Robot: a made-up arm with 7 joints.
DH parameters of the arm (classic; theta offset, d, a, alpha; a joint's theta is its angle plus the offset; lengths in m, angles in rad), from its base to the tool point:
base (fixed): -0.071 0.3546 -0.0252 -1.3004
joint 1: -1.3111 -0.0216 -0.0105 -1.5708
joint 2: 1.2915 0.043 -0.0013 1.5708
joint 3: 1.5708 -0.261 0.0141 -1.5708
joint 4: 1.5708 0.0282 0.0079 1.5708
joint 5: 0 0.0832 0.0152 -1.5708
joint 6: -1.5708 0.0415 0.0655 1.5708
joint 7: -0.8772 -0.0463 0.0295 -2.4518
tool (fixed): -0.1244 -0.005 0 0
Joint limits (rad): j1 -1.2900..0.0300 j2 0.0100..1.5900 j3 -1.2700..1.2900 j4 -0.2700..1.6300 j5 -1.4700..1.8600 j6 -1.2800..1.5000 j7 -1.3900..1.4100
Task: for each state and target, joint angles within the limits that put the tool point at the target. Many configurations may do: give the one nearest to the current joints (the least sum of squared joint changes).
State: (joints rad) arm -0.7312 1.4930 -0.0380 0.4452 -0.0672 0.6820 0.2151
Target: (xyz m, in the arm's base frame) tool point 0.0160 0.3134 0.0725
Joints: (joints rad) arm -0.1283 0.8575 -0.0373 0.6953 -0.2396 0.8538 0.1784
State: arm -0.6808 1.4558 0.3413 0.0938 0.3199 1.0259 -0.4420
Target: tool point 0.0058 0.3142 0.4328
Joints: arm -0.6356 1.5243 0.8593 0.1123 0.8002 1.4338 -0.5126
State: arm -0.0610 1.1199 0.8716 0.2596 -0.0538 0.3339 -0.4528
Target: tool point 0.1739 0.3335 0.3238
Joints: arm -0.4598 1.1596 0.6055 0.1130 -0.1509 0.2255 -0.3847
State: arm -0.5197 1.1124 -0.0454 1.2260 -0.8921 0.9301 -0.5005
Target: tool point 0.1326 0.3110 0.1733
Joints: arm -0.6086 1.1459 -0.0243 1.0808 -0.8395 0.6948 -0.4070
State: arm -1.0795 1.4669 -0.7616 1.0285 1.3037 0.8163 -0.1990
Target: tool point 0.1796 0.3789 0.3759
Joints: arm -0.6513 1.3894 -0.6957 1.2796 1.0227 0.1971 0.1566
